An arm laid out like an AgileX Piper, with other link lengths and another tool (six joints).
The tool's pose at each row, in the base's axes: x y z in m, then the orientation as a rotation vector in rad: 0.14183 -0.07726 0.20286 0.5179 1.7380 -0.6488; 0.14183 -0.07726 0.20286 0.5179 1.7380 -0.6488; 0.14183 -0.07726 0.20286 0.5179 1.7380 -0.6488; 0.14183 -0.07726 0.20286 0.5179 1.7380 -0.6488; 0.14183 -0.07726 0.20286 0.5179 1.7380 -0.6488; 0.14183 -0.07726 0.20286 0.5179 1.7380 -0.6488; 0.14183 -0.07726 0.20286 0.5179 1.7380 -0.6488; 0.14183 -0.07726 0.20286 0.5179 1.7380 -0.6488; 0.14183 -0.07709 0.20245 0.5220 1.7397 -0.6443; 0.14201 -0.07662 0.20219 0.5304 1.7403 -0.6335; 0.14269 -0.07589 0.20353 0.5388 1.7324 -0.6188; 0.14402 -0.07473 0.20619 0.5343 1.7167 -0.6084; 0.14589 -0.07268 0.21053 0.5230 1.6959 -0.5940; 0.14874 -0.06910 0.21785 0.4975 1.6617 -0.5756
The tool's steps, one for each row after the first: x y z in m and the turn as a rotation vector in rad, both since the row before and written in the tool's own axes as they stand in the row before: 0.00000 0.00000 0.00000 0.0000 0.0000 0.0000; 0.00000 0.00000 0.00000 0.0000 0.0000 0.0000; 0.00000 0.00000 0.00000 0.0000 0.0000 0.0000; 0.00000 0.00000 0.00000 0.0000 0.0000 0.0000; 0.00000 0.00000 0.00000 0.0000 0.0000 0.0000; 0.00000 0.00000 0.00000 0.0000 0.0000 0.0000; 0.00000 0.00000 0.00000 0.0000 0.0000 0.0000; 0.00040 0.00019 -0.00003 -0.0011 0.0032 0.0043; 0.00021 0.00051 -0.00013 -0.0030 0.0040 0.0106; -0.00145 0.00080 -0.00026 -0.0047 -0.0035 0.0156; -0.00285 0.00140 -0.00032 -0.0079 -0.0153 0.0084; -0.00457 0.00225 -0.00076 -0.0138 -0.0221 0.0084; -0.00764 0.00377 -0.00136 -0.0231 -0.0390 0.0068
